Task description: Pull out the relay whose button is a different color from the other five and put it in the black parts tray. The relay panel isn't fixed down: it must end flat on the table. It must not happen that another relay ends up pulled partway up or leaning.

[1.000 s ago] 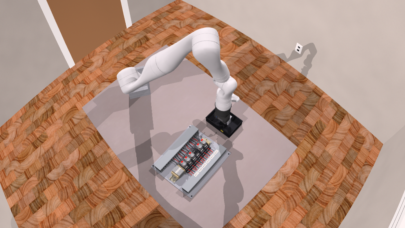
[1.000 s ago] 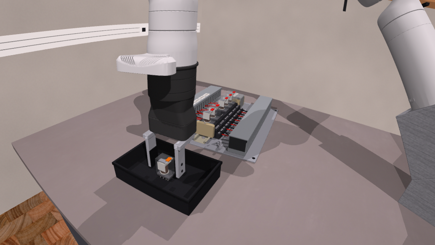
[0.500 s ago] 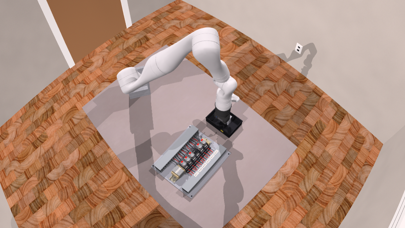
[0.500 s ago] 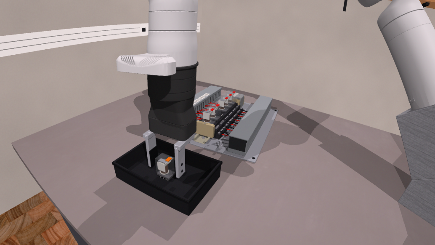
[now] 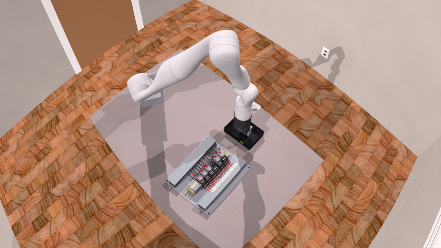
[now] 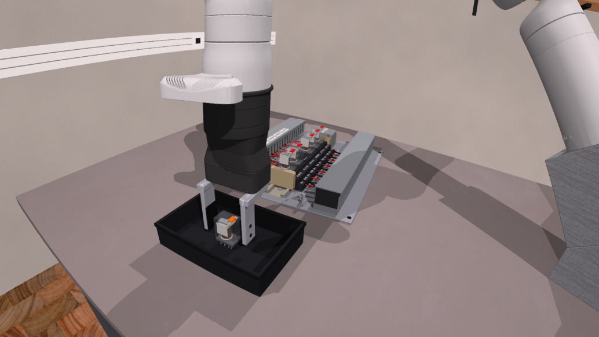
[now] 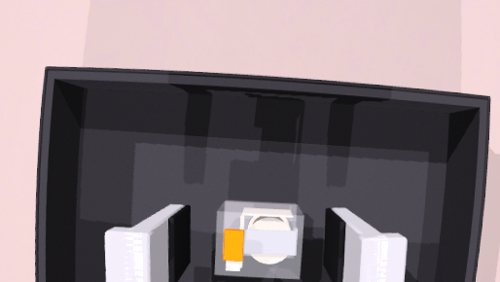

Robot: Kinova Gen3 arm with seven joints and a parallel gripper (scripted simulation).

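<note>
Now: the tray 20 mm below my hand.
</note>
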